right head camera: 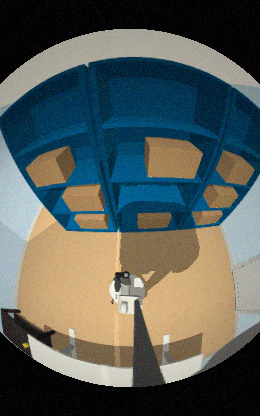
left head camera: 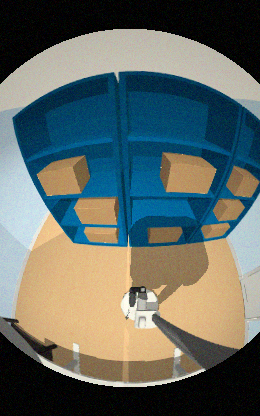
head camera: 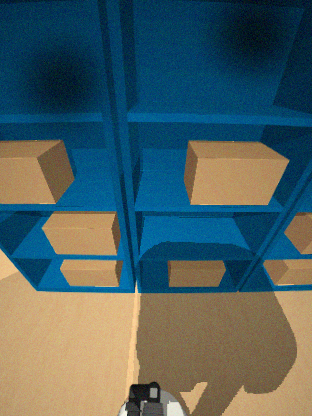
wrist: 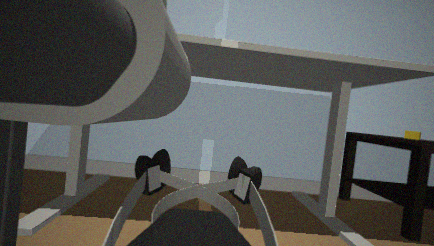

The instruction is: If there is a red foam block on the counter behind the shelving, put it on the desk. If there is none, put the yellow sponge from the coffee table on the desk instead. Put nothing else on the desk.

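Places are measured from the robot's base along level axes (x right, y ahead, z up), in millimetres.
Pixels of known places: gripper, fingertip midpoint: [right head camera: 116,304] [left head camera: 131,319] [wrist: 199,167].
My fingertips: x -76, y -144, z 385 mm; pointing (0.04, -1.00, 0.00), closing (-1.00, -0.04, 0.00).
Note:
Ahead of a thing's pixels: the offset from my fingertips to its top centre. "pt": to the spot under its first point. Level surfaces: height alone.
The blue shelving {pt dy +1057, dx -130, dz +860 mm} [head camera: 119,150] [left head camera: 123,165] [right head camera: 95,150] stands in front of the head cameras; no counter or red foam block shows. The yellow sponge {dy -1145, dx -1153, dz +82 mm} [right head camera: 25,345] [wrist: 412,135] lies on the black coffee table [right head camera: 15,327] [wrist: 416,195], at the lower left in the right head view and at the right in the wrist view. The white desk {dz +282 mm} [right head camera: 75,362] [wrist: 280,67] is at the bottom of the right head view; its edge and underside cross the wrist view. My gripper [wrist: 199,167] is open, its fingers apart with nothing between them, below desk-top level in the wrist view.
Brown boxes {pt dy +1021, dx +442, dz +779 mm} [head camera: 235,172] [left head camera: 187,172] [right head camera: 172,157] sit in the shelving's compartments. My shadow [head camera: 215,330] falls on the floor before it. A desk leg {pt dy -946, dx -632, dz -56 mm} [wrist: 336,150] stands left of the coffee table in the wrist view. A large grey and black robot part [wrist: 65,55] covers that view's upper left.

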